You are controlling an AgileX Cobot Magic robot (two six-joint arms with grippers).
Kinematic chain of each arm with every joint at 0, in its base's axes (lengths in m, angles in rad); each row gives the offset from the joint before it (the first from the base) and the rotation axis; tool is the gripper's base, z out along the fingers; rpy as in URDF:
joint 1: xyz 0 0 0.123 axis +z
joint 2: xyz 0 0 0 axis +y
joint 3: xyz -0.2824 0 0.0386 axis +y
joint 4: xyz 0.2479 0 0.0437 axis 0.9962 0 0.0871
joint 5: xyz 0 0 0 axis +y
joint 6: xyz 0.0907 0 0.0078 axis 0.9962 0 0.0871
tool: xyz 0 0 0 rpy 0 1.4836 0
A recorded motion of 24 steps. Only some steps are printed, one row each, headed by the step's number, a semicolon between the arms.
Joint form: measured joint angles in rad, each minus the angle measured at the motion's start. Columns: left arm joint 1, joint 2, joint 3, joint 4, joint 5, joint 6; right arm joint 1, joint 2, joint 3, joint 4, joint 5, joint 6.
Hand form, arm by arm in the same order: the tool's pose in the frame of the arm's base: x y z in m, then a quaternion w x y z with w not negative. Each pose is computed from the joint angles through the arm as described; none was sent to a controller.
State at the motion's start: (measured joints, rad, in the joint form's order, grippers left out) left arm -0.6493 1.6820 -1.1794 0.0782 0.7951 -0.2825; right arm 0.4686 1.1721 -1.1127 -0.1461 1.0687 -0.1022
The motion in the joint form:
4: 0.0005 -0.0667 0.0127 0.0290 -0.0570 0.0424; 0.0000 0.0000 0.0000 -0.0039 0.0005 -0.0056
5: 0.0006 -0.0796 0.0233 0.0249 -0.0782 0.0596; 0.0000 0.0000 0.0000 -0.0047 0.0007 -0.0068
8: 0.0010 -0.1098 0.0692 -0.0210 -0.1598 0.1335; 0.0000 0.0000 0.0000 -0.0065 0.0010 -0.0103
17: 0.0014 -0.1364 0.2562 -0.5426 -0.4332 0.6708; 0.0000 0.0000 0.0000 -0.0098 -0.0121 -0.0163
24: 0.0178 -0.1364 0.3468 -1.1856 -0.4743 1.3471; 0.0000 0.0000 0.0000 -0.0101 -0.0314 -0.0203
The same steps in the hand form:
4: 0.2707 -0.1971 0.2544 0.22954 0.22653 0.94465 -0.06024; 0.2033 0.0895 0.3494 0.26972 -0.29042 0.91777 -0.02485
5: 0.2693 -0.1964 0.2566 0.23957 0.23330 0.94020 -0.06486; 0.2033 0.0895 0.3494 0.26967 -0.29105 0.91756 -0.02541
8: 0.2639 -0.1960 0.2569 0.26369 0.25421 0.92648 -0.08646; 0.2034 0.0893 0.3494 0.26962 -0.29284 0.91697 -0.02677
17: 0.2439 -0.2027 0.2290 0.29978 0.30179 0.88519 -0.18841; 0.2044 0.0896 0.3500 0.27596 -0.29589 0.91406 -0.02795
24: 0.2350 -0.2038 0.2162 0.32190 0.32667 0.85343 -0.24764; 0.2056 0.0904 0.3510 0.28502 -0.29769 0.91073 -0.02687

